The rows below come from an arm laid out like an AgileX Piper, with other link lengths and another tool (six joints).
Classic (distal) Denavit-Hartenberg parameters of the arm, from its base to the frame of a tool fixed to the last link. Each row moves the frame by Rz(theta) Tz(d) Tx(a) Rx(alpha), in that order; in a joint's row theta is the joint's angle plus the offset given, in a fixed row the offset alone. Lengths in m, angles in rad.
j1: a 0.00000  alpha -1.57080  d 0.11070  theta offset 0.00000
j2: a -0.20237  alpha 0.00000  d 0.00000  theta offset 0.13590
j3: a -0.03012  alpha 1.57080  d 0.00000  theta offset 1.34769
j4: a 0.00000  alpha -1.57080  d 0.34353  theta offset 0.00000
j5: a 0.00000  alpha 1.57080  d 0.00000  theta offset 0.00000
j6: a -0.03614  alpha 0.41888  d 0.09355  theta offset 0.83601
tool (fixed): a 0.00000  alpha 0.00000  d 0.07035  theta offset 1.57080
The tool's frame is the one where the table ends.
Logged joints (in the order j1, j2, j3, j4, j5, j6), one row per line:
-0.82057, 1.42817, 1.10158, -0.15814, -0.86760, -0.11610
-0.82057, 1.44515, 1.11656, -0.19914, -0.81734, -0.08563
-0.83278, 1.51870, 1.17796, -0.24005, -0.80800, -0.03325
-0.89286, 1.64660, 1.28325, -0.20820, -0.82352, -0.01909
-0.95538, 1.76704, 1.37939, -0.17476, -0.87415, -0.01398
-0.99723, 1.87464, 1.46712, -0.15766, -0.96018, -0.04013
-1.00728, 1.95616, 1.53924, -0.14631, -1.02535, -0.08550
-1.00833, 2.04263, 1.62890, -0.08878, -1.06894, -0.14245
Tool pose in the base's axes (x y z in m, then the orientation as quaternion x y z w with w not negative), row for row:
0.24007, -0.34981, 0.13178, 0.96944, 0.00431, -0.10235, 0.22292
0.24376, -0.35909, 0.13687, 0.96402, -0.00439, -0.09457, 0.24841
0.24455, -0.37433, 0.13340, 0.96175, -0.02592, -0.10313, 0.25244
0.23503, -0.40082, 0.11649, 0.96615, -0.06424, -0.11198, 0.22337
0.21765, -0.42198, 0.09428, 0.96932, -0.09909, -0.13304, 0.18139
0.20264, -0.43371, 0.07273, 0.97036, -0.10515, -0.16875, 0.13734
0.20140, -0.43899, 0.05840, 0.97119, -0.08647, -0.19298, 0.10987
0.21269, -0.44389, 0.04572, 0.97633, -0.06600, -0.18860, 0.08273
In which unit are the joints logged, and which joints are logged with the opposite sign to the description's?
The joints are logged in radians. Opposite sign: j3, j5.
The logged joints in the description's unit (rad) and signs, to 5 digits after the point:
-0.82057, 1.42817, -1.10158, -0.15814, 0.86760, -0.11610
-0.82057, 1.44515, -1.11656, -0.19914, 0.81734, -0.08563
-0.83278, 1.51870, -1.17796, -0.24005, 0.80800, -0.03325
-0.89286, 1.64660, -1.28325, -0.20820, 0.82352, -0.01909
-0.95538, 1.76704, -1.37939, -0.17476, 0.87415, -0.01398
-0.99723, 1.87464, -1.46712, -0.15766, 0.96018, -0.04013
-1.00728, 1.95616, -1.53924, -0.14631, 1.02535, -0.08550
-1.00833, 2.04263, -1.62890, -0.08878, 1.06894, -0.14245

